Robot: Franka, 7 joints.
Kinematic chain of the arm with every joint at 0, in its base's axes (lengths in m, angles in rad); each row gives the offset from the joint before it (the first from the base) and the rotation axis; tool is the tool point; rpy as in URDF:
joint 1: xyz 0 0 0.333 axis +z
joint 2: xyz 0 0 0 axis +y
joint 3: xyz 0 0 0.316 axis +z
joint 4: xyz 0.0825 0 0 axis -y
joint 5: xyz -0.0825 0 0.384 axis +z
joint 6: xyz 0 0 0 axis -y
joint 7: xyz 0.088 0 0 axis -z
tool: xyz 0 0 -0.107 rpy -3.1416 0 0
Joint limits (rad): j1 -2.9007..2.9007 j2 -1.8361..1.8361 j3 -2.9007..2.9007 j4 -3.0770..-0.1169 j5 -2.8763..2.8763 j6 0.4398..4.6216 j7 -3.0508..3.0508
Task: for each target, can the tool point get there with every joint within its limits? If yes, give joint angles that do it. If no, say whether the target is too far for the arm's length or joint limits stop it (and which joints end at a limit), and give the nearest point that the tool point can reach.
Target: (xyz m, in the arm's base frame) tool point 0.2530 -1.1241 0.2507
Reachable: no: too far | nearest point 0.1879 -0.8348 0.2719 | short by 0.297 m
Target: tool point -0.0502 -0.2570 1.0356
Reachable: yes | joints -1.5069 -0.1927 -0.1661 -1.2732 0.0160 3.9936 1.4203
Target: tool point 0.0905 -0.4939 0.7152
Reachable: yes | joints 0.9126 0.3820 -2.3735 -2.0769 0.4949 3.2364 1.9228
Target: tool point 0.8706 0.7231 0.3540
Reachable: no: too far | nearest point 0.6598 0.5480 0.3489 | short by 0.274 m
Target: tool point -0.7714 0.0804 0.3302
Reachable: yes | joints 0.4779 -1.1742 2.2565 -1.3096 0.7262 3.3893 -0.8969
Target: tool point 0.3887 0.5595 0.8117
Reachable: yes | joints -1.8755 -1.1791 0.7801 -0.7834 -0.0713 3.3415 0.6409
